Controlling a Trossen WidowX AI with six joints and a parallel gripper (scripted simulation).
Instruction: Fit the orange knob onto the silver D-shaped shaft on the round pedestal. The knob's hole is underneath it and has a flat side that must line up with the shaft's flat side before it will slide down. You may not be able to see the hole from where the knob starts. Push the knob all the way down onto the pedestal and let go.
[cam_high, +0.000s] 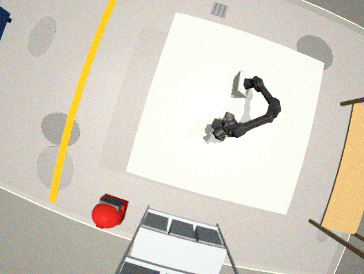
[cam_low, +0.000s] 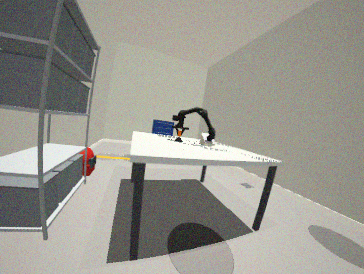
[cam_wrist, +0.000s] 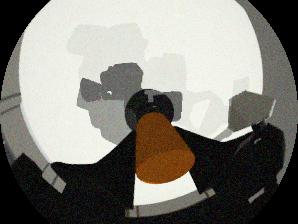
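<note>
The dark round pedestal is 4 cm below my gripper tip. From my gripper tip the other things lie so: orange knob (3 cm above).
</note>
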